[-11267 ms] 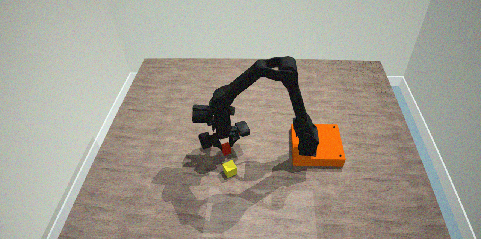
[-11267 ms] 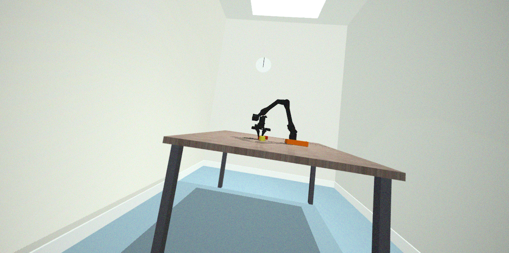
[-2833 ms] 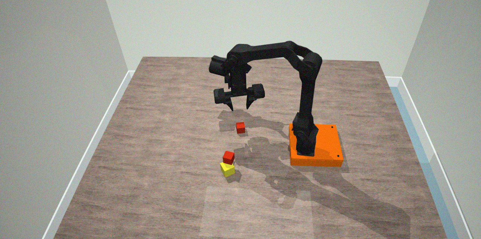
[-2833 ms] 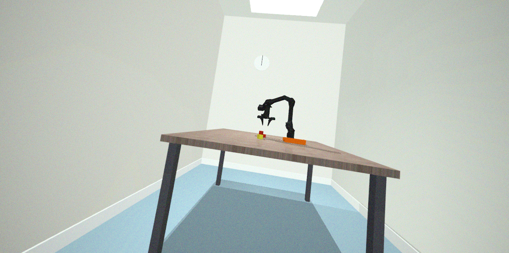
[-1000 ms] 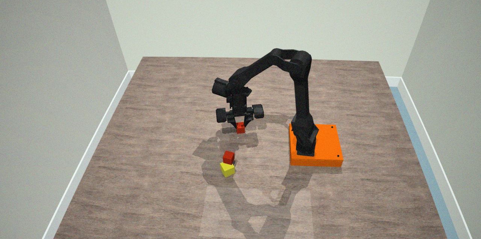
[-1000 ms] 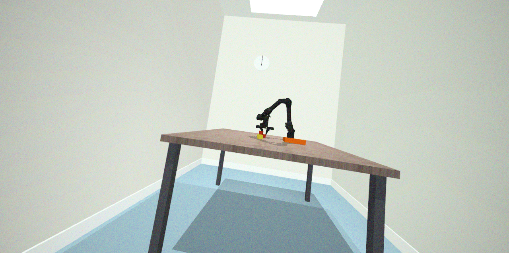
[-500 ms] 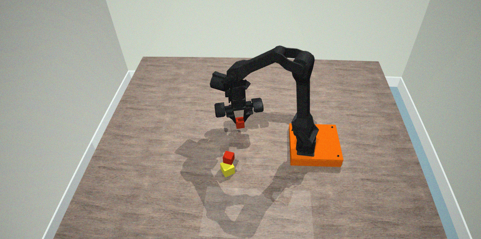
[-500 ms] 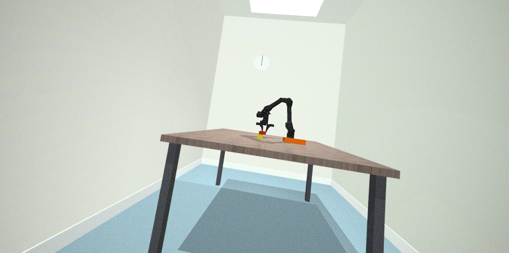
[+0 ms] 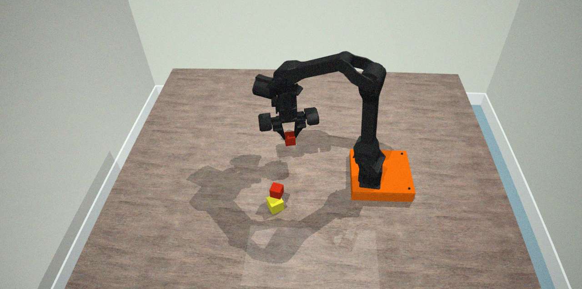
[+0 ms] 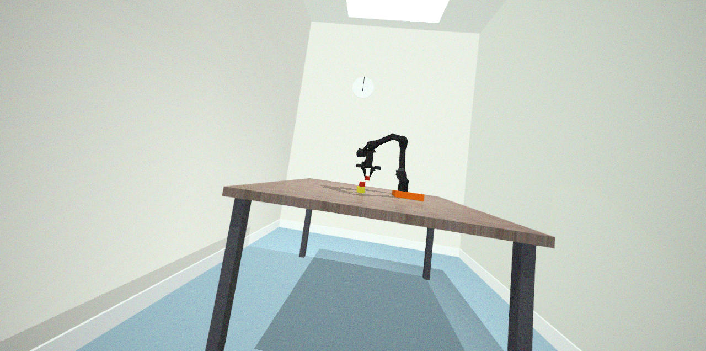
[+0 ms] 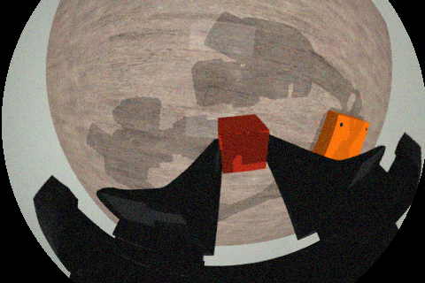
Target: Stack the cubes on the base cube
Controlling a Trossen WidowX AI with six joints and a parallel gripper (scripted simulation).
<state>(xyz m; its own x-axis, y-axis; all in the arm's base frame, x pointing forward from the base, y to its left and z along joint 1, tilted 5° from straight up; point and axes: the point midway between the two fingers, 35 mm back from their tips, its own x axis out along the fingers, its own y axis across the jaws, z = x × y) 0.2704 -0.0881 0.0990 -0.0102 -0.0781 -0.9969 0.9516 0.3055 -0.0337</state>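
My gripper tip is 10 mm short of the yellow base cube, 210 mm to the right of it and 80 mm above it.
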